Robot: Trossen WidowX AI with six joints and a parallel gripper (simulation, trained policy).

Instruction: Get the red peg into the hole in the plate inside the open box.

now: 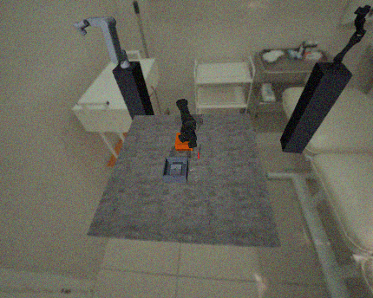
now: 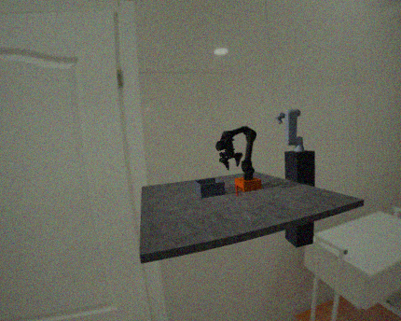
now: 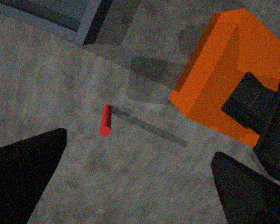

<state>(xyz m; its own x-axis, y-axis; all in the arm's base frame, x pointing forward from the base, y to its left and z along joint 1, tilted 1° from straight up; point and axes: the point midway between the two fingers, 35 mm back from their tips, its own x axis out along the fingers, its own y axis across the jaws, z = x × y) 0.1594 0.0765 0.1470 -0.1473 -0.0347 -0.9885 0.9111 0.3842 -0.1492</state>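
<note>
Right now the red peg is 16 cm below my gripper tip and 6 cm to the left of it. The rest, counted from my gripper tip: grey-blue box (17 cm below, 17 cm ahead, 10 cm to the right).
</note>
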